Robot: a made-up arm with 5 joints. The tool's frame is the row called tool.
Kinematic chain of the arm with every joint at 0, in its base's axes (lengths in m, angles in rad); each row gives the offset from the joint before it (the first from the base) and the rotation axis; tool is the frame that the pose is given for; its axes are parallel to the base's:
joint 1: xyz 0 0 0.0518 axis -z
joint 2: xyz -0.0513 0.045 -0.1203 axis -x
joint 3: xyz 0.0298 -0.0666 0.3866 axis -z
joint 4: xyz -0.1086 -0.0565 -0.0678 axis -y
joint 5: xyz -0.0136 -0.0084 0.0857 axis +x
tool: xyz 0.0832 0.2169 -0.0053
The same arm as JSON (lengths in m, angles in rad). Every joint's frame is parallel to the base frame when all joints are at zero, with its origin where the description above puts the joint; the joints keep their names.
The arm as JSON. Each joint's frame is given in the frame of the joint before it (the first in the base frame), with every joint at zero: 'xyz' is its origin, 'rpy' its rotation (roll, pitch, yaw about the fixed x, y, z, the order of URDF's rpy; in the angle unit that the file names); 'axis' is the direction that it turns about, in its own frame. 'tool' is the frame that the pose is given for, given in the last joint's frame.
{
  "units": {
    "length": "m",
    "angle": "rad"
  },
  "joints": [
    {
      "name": "joint 1",
      "type": "revolute",
      "origin": {
        "xyz": [
          0.0,
          0.0,
          0.0518
        ],
        "rpy": [
          0.0,
          0.0,
          0.0
        ]
      },
      "axis": "-z"
    },
    {
      "name": "joint 2",
      "type": "revolute",
      "origin": {
        "xyz": [
          -0.0513,
          0.045,
          -0.1203
        ],
        "rpy": [
          0.0,
          0.0,
          0.0
        ]
      },
      "axis": "-x"
    },
    {
      "name": "joint 3",
      "type": "revolute",
      "origin": {
        "xyz": [
          0.0298,
          -0.0666,
          0.3866
        ],
        "rpy": [
          0.0,
          0.0,
          0.0
        ]
      },
      "axis": "-z"
    },
    {
      "name": "joint 4",
      "type": "revolute",
      "origin": {
        "xyz": [
          -0.1086,
          -0.0565,
          -0.0678
        ],
        "rpy": [
          0.0,
          0.0,
          0.0
        ]
      },
      "axis": "-y"
    },
    {
      "name": "joint 5",
      "type": "revolute",
      "origin": {
        "xyz": [
          -0.0136,
          -0.0084,
          0.0857
        ],
        "rpy": [
          0.0,
          0.0,
          0.0
        ]
      },
      "axis": "+x"
    }
  ],
  "tool": {
    "origin": {
      "xyz": [
        0.0832,
        0.2169,
        -0.0053
      ],
      "rpy": [
        0.0,
        0.0,
        0.0
      ]
    }
  }
}

